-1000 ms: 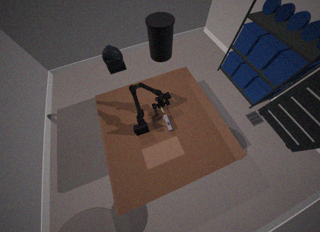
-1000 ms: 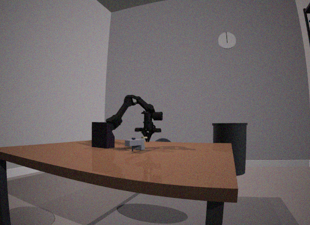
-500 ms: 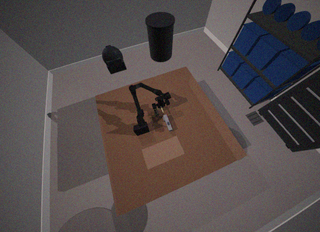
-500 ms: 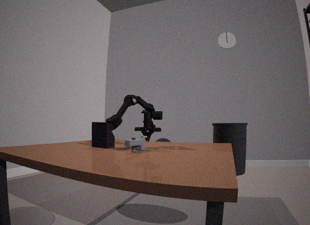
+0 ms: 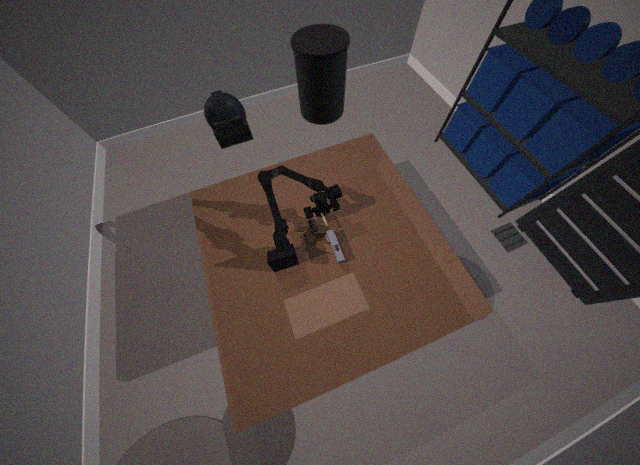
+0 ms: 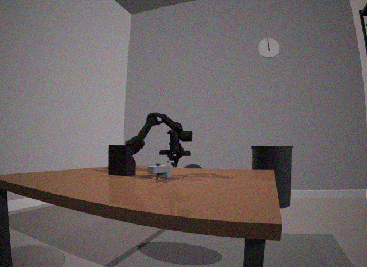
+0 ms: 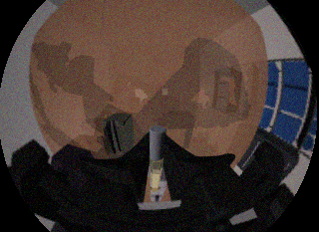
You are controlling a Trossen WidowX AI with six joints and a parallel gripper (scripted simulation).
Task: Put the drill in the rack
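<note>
My gripper tip is now 4 cm to the left of the drill and 4 cm below it. The rest, counted from my gripper tip: thin dark pin: 22 cm to the right, 2 cm ahead; greenish rack: 6 cm behind, 3 cm to the right, 3 cm below; light grey block: 19 cm to the right, 2 cm ahead.
</note>
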